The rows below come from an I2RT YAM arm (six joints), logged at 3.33 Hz.
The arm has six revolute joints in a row. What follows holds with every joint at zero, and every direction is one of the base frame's. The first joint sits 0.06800 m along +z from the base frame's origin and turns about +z. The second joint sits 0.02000 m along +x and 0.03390 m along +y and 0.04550 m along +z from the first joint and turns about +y. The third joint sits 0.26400 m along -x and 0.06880 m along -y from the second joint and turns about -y. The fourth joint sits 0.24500 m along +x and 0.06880 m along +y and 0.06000 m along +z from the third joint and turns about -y. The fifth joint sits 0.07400 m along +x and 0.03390 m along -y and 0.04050 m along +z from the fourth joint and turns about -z. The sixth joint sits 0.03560 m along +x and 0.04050 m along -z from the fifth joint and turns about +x. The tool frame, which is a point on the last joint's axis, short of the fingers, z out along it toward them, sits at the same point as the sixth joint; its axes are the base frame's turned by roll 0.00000, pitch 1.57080 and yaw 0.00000 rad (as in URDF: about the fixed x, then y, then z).
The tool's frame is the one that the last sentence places.
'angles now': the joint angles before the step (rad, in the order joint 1, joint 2, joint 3, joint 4, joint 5, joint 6). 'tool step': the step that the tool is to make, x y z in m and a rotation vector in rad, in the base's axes. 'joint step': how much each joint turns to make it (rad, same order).
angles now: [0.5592 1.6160 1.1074 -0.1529 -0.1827 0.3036]
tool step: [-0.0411 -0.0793 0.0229 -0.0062 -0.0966 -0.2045]
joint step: [-0.1496 -0.3274 -0.2215 -0.0247 0.0740 -0.0091]
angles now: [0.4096 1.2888 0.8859 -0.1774 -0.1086 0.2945]
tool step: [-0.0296 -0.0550 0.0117 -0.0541 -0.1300 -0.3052]
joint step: [-0.1322 -0.2270 -0.1275 0.0048 0.1971 0.0057]
